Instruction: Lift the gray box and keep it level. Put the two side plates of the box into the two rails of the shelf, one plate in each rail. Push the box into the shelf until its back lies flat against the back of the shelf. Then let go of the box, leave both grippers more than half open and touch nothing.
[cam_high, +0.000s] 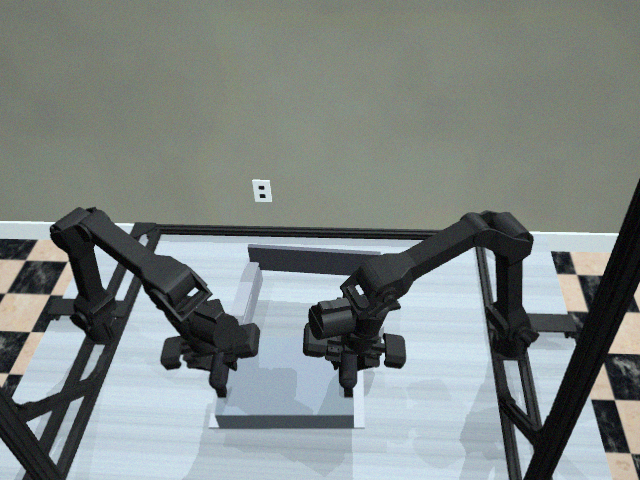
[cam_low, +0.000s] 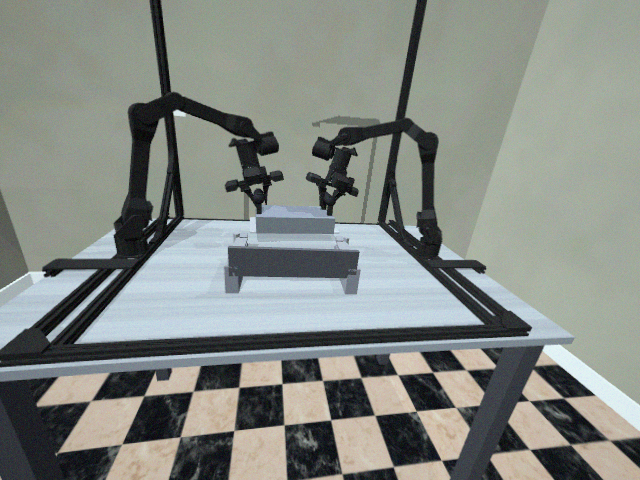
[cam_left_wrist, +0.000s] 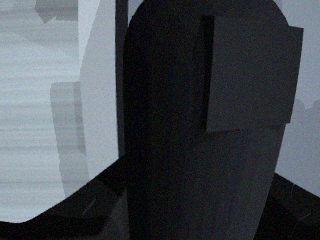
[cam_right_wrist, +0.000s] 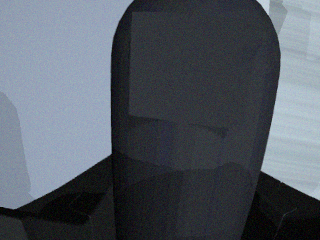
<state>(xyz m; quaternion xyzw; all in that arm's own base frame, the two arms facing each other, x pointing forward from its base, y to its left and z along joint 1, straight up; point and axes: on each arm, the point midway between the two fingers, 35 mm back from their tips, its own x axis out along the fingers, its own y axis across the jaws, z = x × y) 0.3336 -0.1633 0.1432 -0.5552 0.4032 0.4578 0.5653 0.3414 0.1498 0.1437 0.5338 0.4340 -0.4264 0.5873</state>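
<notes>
Right now my left hand is 1 cm short of the gray box, 12 cm to the left of it and 5 cm above it. The rest, counted from my left hand: dark back plate: 35 cm ahead, 14 cm to the right, 8 cm below.
Now: the gray box 12 cm to the left of my right hand and 5 cm below it. Round my right hand: dark back plate: 34 cm ahead, 10 cm to the left, 8 cm below.
</notes>
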